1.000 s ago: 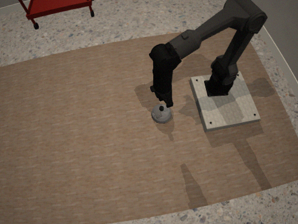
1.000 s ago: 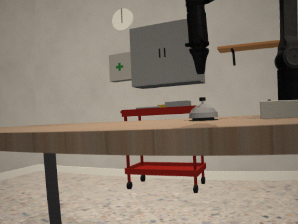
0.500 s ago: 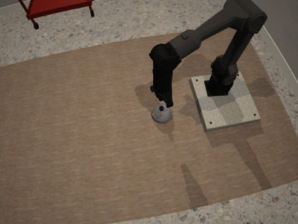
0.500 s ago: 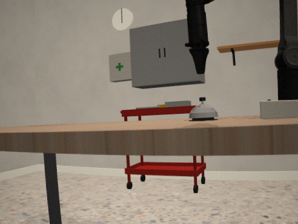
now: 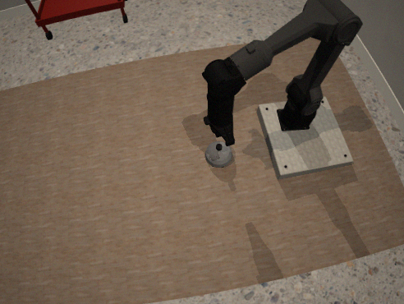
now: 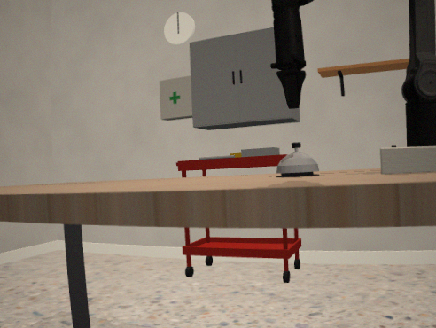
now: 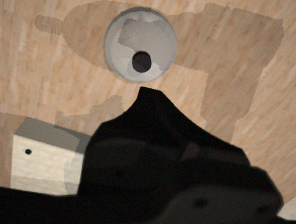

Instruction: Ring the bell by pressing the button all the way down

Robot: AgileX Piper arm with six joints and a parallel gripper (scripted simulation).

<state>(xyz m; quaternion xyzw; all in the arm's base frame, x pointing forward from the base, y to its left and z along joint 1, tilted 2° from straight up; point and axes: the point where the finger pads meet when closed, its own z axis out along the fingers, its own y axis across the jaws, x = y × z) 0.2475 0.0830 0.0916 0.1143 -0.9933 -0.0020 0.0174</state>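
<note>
Now: hand 80 mm above the button. Also, from my hand: bell 100 mm below.
</note>
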